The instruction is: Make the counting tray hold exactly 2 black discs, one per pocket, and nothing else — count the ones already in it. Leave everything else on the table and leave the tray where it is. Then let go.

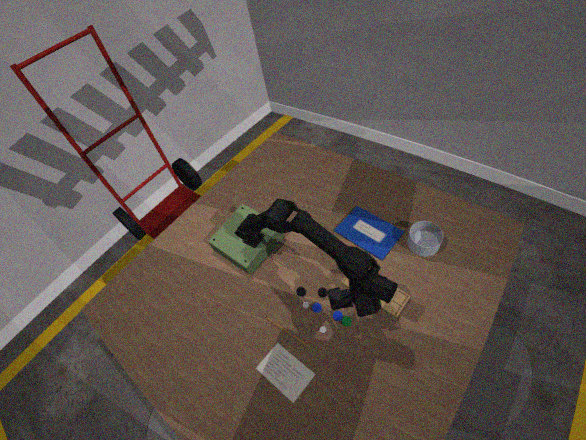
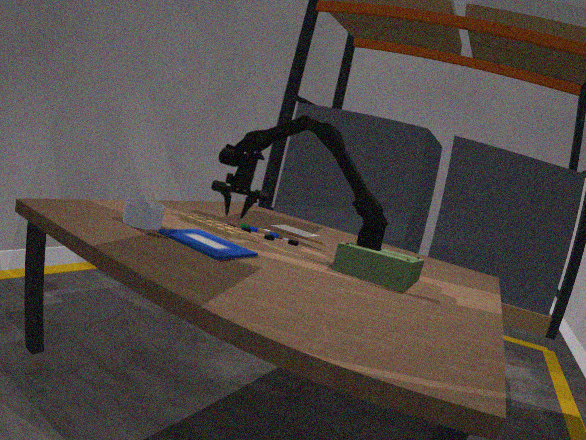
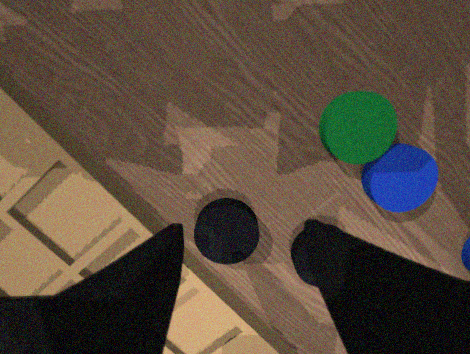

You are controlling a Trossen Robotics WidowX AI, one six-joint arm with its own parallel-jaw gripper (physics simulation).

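My gripper [image 1: 353, 306] [image 2: 235, 216] [image 3: 244, 232] is open and empty, raised above the table beside the tray. A black disc [image 3: 226, 230] lies on the table beneath the gap between the fingers, close to the tray edge. A dark rounded shape [image 3: 301, 256] shows partly behind the right fingertip; I cannot tell for sure whether it is a disc. Two black discs [image 1: 301, 291] [image 1: 322, 292] [image 2: 269, 237] [image 2: 293, 242] lie apart on the table. The pale wooden counting tray [image 1: 400, 301] [image 3: 20, 127] is partly hidden by the arm and fingers, so its full contents cannot be seen.
A green disc [image 1: 346, 321] [image 3: 358, 127] touches a blue disc [image 1: 338, 316] [image 3: 400, 177]. Another blue disc [image 1: 317, 307] and white discs [image 1: 306, 304] [image 1: 322, 329] lie nearby. A blue folder [image 1: 345, 230], a clear round container [image 1: 426, 239] and a paper sheet [image 1: 285, 372] are also there.
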